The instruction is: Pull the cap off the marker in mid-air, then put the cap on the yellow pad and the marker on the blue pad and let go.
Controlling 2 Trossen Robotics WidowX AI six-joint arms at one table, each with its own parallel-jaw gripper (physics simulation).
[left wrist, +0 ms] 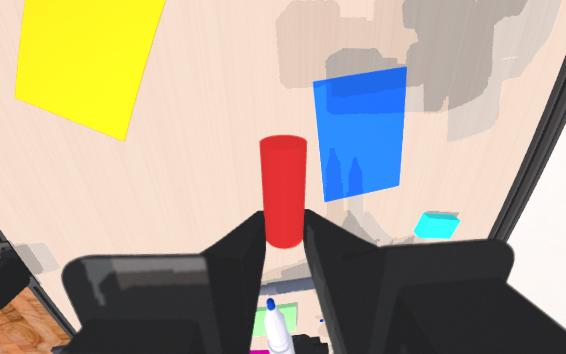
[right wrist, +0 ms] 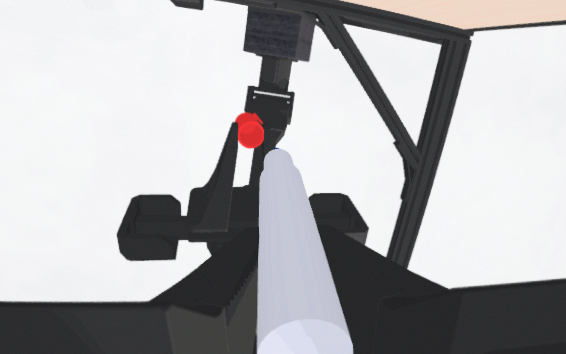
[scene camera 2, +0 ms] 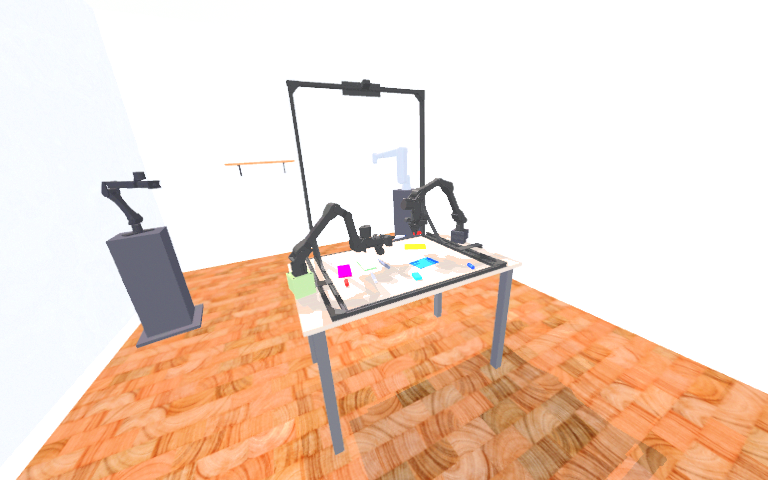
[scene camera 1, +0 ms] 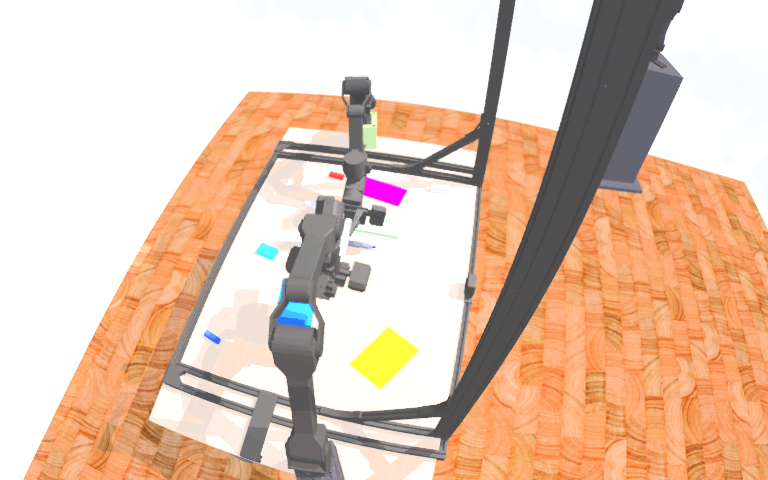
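Seen in the pictures: left gripper, between the fingertips: (left wrist: 283,218) (right wrist: 250,123) (scene camera 2: 414,234); right gripper, between the fingertips: (right wrist: 287,239) (scene camera 2: 393,237) (scene camera 1: 345,235); left arm's base, origin of its link: (right wrist: 277,56) (scene camera 2: 459,229) (scene camera 1: 315,463); right arm's base, origin of its link: (scene camera 2: 299,273).
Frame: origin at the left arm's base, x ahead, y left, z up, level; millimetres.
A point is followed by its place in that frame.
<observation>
A red cap (left wrist: 284,170) @(x 389, y -117, z 75 mm) (right wrist: 251,134) @(x 388, y -120, z 72 mm) (scene camera 2: 417,233) @(x 411, y -116, z 66 mm) is off the marker, with a gap between them. My left gripper (left wrist: 283,218) @(x 420, y -131, z 58 mm) is shut on the cap, above the table. My right gripper (right wrist: 287,239) @(x 548, y -199, z 69 mm) is shut on the white marker (right wrist: 287,210) @(x 555, y -199, z 56 mm) (left wrist: 278,332) @(x 490, y -174, z 69 mm) (scene camera 1: 345,234) @(x 546, y -199, z 73 mm), whose blue tip is bare and points toward the left arm. The yellow pad (scene camera 1: 385,356) @(x 263, y -228, z -88 mm) (left wrist: 85,60) @(x 270, y -234, z -87 mm) (scene camera 2: 415,246) @(x 258, y -224, z -87 mm) lies at the lower right in scene camera 1. The blue pad (left wrist: 365,145) @(x 487, y -32, z -87 mm) (scene camera 2: 423,262) @(x 479, y -37, z -87 mm) (scene camera 1: 295,315) @(x 437, y -24, z -87 mm) lies partly behind the left arm there.
A cyan block (scene camera 1: 266,251) @(x 663, y 30, z -73 mm) (left wrist: 436,226) @(x 659, y 23, z -73 mm) lies near the blue pad. A magenta pad (scene camera 1: 386,192) @(x 808, y -378, z -80 mm) and a small red piece (scene camera 1: 335,175) @(x 922, y -232, z -70 mm) lie near the right arm's base. A blue piece (scene camera 1: 212,337) @(x 403, y 221, z -66 mm) lies at the lower left. A grey-blue pen-like thing (scene camera 1: 362,244) @(x 615, y -254, z -71 mm) lies below the grippers.
</observation>
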